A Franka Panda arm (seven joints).
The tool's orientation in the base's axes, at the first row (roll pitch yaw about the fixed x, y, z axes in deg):
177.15, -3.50, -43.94
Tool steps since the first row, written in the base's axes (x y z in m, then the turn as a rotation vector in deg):
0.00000, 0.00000, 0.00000, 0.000, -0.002, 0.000
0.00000, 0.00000, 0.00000, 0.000, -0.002, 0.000
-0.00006, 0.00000, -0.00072, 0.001, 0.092, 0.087
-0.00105, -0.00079, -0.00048, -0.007, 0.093, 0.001
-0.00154, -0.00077, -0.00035, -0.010, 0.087, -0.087
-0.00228, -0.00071, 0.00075, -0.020, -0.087, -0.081
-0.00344, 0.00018, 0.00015, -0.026, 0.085, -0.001
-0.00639, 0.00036, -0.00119, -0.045, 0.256, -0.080
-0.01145, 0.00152, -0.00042, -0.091, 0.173, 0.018
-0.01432, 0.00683, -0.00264, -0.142, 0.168, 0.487
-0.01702, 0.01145, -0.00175, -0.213, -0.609, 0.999
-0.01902, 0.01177, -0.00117, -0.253, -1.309, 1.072
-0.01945, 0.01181, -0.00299, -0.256, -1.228, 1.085
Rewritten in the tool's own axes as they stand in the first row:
0.00000, 0.00000, 0.00000, 0.001, 0.001, 0.000
0.00000, 0.00000, 0.00000, 0.001, 0.001, 0.000
-0.00009, 0.00001, 0.00072, -0.058, -0.062, -0.094
-0.00024, 0.00127, 0.00053, -0.069, -0.062, -0.008
-0.00059, 0.00161, 0.00039, -0.073, -0.060, 0.080
-0.00110, 0.00213, -0.00071, 0.041, 0.072, 0.087
-0.00259, 0.00227, -0.00020, -0.078, -0.043, -0.006
-0.00491, 0.00413, 0.00110, -0.215, -0.156, 0.059
-0.00931, 0.00685, 0.00019, -0.184, -0.060, -0.032
-0.01518, 0.00493, 0.00196, -0.189, 0.002, -0.500
-0.02027, 0.00354, 0.00069, 0.330, 0.634, -0.950
-0.02189, 0.00473, 0.00007, 0.790, 1.168, -0.969
-0.02234, 0.00491, 0.00188, 0.733, 1.112, -0.988

